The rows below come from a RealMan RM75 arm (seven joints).
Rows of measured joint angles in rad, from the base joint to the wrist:
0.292, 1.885, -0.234, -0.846, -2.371, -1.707, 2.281
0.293, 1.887, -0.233, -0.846, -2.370, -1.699, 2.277
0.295, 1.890, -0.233, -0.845, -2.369, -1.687, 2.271
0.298, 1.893, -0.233, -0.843, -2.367, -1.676, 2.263
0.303, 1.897, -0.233, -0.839, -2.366, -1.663, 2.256
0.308, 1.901, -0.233, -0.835, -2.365, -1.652, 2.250
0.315, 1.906, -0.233, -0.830, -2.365, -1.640, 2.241
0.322, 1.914, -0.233, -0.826, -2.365, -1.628, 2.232
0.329, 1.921, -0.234, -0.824, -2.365, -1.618, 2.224
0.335, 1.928, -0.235, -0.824, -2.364, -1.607, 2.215
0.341, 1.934, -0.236, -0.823, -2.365, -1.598, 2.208
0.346, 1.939, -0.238, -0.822, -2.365, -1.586, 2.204
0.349, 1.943, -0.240, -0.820, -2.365, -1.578, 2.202
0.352, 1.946, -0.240, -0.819, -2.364, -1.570, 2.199
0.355, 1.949, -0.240, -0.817, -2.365, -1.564, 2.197
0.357, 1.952, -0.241, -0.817, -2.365, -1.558, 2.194
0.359, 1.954, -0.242, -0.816, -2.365, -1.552, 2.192
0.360, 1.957, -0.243, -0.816, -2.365, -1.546, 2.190
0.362, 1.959, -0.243, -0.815, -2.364, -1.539, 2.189
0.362, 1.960, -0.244, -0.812, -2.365, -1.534, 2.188
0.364, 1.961, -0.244, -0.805, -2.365, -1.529, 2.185
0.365, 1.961, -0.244, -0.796, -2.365, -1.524, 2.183
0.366, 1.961, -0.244, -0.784, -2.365, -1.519, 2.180
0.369, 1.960, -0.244, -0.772, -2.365, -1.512, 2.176
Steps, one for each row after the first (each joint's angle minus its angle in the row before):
0.001, 0.002, 0.001, 0.000, 0.001, 0.008, -0.004
0.002, 0.003, 0.000, 0.001, 0.001, 0.012, -0.006
0.003, 0.003, 0.000, 0.002, 0.002, 0.011, -0.008
0.005, 0.004, 0.000, 0.004, 0.001, 0.013, -0.007
0.005, 0.004, 0.000, 0.004, 0.001, 0.011, -0.006
0.007, 0.005, 0.000, 0.005, 0.000, 0.012, -0.009
0.007, 0.008, 0.000, 0.004, 0.000, 0.012, -0.009
0.007, 0.007, -0.001, 0.002, 0.000, 0.010, -0.008
0.006, 0.007, -0.001, 0.000, 0.001, 0.011, -0.009
0.006, 0.006, -0.001, 0.001, -0.001, 0.009, -0.007
0.005, 0.005, -0.002, 0.001, 0.000, 0.012, -0.004
0.003, 0.004, -0.002, 0.002, 0.000, 0.008, -0.002
0.003, 0.003, 0.000, 0.001, 0.001, 0.008, -0.003
0.003, 0.003, 0.000, 0.002, -0.001, 0.006, -0.002
0.002, 0.003, -0.001, 0.000, 0.000, 0.006, -0.003
0.002, 0.002, -0.001, 0.001, 0.000, 0.006, -0.002
0.001, 0.003, -0.001, 0.000, 0.000, 0.006, -0.002
0.002, 0.002, 0.000, 0.001, 0.001, 0.007, -0.001
0.000, 0.001, -0.001, 0.003, -0.001, 0.005, -0.001
0.002, 0.001, 0.000, 0.007, 0.000, 0.005, -0.003
0.001, 0.000, 0.000, 0.009, 0.000, 0.005, -0.002
0.001, 0.000, 0.000, 0.012, 0.000, 0.005, -0.003
0.003, -0.001, 0.000, 0.012, 0.000, 0.007, -0.004

